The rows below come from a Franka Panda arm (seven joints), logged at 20 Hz.
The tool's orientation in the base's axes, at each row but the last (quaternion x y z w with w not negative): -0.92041, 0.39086, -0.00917, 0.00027; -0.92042, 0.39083, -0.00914, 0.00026; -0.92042, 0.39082, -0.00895, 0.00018; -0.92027, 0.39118, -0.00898, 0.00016; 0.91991, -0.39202, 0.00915, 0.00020; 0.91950, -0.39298, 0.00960, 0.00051; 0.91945, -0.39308, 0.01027, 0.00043; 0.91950, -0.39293, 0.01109, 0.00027; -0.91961, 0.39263, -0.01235, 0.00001; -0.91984, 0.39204, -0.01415, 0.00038; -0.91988, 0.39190, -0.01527, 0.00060; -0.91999, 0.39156, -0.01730, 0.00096
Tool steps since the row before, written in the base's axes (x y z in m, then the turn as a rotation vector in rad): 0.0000, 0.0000, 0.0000, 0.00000, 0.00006, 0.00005; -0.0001, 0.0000, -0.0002, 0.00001, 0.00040, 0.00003; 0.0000, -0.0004, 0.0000, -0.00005, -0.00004, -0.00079; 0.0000, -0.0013, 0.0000, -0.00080, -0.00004, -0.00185; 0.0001, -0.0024, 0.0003, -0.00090, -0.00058, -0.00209; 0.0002, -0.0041, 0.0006, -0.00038, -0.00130, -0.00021; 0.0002, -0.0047, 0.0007, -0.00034, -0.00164, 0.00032; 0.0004, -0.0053, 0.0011, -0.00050, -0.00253, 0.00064; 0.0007, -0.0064, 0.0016, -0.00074, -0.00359, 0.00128; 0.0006, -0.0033, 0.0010, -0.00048, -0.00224, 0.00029; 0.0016, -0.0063, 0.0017, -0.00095, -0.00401, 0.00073; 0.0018, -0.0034, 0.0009, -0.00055, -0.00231, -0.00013
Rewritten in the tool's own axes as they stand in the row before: 0.0000, 0.0000, 0.0000, -0.00004, -0.00004, -0.00005; -0.0001, 0.0001, 0.0002, -0.00028, -0.00029, -0.00003; 0.0003, 0.0003, 0.0000, -0.00002, 0.00007, 0.00079; 0.0009, 0.0009, 0.0000, -0.00056, 0.00062, 0.00184; 0.0018, 0.0016, -0.0003, -0.00024, 0.00107, 0.00208; 0.0031, 0.0027, -0.0006, 0.00067, 0.00117, 0.00021; 0.0035, 0.0031, -0.0007, 0.00096, 0.00138, -0.00031; 0.0041, 0.0034, -0.0010, 0.00150, 0.00210, -0.00063; 0.0051, 0.0039, -0.0015, 0.00211, 0.00301, -0.00126; 0.0028, 0.0018, -0.0009, 0.00129, 0.00189, -0.00028; 0.0057, 0.0032, -0.0016, 0.00225, 0.00345, -0.00071; 0.0037, 0.0010, -0.0008, 0.00128, 0.00200, 0.00014
